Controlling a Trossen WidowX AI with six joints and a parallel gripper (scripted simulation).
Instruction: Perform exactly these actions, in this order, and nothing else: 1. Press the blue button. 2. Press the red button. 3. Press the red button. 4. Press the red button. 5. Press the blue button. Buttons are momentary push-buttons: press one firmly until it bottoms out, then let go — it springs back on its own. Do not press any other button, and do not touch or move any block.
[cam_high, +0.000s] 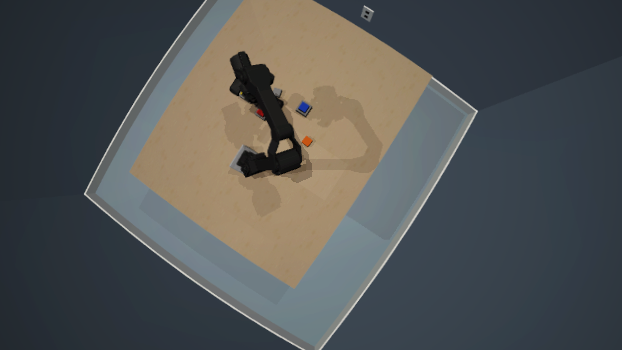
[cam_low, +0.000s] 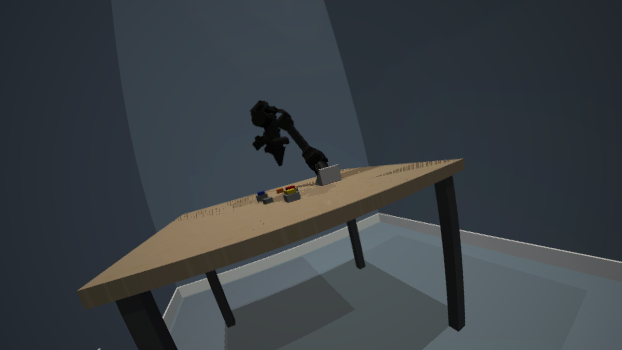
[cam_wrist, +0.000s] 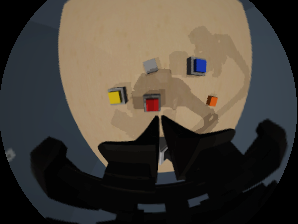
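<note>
The red button is 1 cm behind my gripper tip, 1 cm to the left of it and 10 cm below it. Also, from my gripper tip: blue button (9 cm ahead, 13 cm to the right, 10 cm below); then grey block (9 cm ahead, 12 cm below); then yellow button (2 cm ahead, 11 cm to the left, 10 cm below).
</note>
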